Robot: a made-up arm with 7 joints. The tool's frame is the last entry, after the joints. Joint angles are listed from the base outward. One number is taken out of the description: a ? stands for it. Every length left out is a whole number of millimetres.
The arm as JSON. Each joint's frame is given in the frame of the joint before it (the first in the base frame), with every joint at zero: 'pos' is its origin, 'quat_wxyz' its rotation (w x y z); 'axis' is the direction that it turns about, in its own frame. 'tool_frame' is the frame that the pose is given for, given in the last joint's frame.
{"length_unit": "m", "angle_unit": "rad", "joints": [
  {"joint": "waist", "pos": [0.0, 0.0, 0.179], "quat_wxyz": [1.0, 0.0, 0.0, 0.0], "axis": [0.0, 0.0, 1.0]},
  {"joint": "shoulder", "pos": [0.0, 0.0, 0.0], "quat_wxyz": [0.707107, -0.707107, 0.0, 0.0], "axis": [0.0, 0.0, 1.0]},
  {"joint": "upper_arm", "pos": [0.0, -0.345, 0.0], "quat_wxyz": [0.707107, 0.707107, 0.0, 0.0], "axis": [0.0, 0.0, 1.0]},
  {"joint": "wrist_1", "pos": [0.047, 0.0, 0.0], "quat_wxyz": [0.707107, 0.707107, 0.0, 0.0], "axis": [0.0, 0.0, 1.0]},
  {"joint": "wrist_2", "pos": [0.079, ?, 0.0], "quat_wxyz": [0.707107, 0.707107, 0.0, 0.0], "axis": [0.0, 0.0, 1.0]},
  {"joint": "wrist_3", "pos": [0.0, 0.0, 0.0], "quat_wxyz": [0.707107, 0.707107, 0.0, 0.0], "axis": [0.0, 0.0, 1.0]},
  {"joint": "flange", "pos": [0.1, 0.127, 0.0], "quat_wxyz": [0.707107, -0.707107, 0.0, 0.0], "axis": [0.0, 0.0, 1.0]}
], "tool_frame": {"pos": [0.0, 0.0, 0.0], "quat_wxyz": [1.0, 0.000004, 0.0, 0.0]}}
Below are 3 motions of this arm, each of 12 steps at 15 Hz.
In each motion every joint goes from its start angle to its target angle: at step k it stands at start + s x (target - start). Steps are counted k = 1, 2, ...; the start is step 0. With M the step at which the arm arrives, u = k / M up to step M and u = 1 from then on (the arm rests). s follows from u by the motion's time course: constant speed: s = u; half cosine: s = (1 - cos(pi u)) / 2; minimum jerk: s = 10 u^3 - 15 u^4 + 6 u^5.
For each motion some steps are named. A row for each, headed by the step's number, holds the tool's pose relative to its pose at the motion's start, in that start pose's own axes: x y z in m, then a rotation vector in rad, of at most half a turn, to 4 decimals.
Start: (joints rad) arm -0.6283 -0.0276 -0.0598 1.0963 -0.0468 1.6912 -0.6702
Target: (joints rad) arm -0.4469 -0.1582 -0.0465 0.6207 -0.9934 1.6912 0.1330
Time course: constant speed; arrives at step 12
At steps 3, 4, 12:
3: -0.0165 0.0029 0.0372 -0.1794 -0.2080 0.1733
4: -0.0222 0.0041 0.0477 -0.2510 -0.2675 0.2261
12: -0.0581 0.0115 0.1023 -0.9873 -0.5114 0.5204

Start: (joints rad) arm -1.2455 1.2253 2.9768 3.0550 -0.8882 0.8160 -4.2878
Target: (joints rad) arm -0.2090 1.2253 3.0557 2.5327 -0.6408 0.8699 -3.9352
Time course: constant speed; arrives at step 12
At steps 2, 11, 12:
2: 0.0669 0.0895 0.1013 -0.2157 0.0054 0.1574
11: 0.2260 0.6446 0.2700 -1.1416 0.0657 0.9715
12: 0.2243 0.7060 0.2608 -1.2404 0.0745 1.0691

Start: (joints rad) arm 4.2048 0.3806 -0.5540 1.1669 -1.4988 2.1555 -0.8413
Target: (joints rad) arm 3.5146 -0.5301 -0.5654 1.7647 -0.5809 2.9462 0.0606
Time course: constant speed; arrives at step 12
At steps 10, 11, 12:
10: -0.1213 -0.2827 0.3901 1.8124 0.3535 0.4042
11: -0.1346 -0.3308 0.4061 1.9590 0.3714 0.4070
12: -0.1483 -0.3814 0.4169 2.0944 0.3920 0.4076

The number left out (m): -0.347
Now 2 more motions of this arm.
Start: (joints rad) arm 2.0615 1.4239 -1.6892 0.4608 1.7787 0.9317 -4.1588
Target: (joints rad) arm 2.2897 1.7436 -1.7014 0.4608 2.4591 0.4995 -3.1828
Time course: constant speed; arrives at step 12
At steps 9, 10, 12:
9: -0.0241 0.0296 -0.0754 -0.1442 -0.6328 0.8192
10: -0.0230 0.0326 -0.0842 -0.1976 -0.6943 0.9122
12: -0.0185 0.0383 -0.1011 -0.3260 -0.8054 1.0976

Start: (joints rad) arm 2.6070 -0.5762 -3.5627 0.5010 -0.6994 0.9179 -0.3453
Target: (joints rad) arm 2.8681 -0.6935 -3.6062 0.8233 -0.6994 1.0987 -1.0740
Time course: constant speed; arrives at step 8
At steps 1, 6, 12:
1: 0.0048 0.0102 -0.0133 -0.0374 -0.0174 -0.0861
6: 0.0313 0.0477 -0.0905 -0.2022 -0.1442 -0.5078
12: 0.0429 0.0555 -0.1253 -0.2562 -0.2121 -0.6712

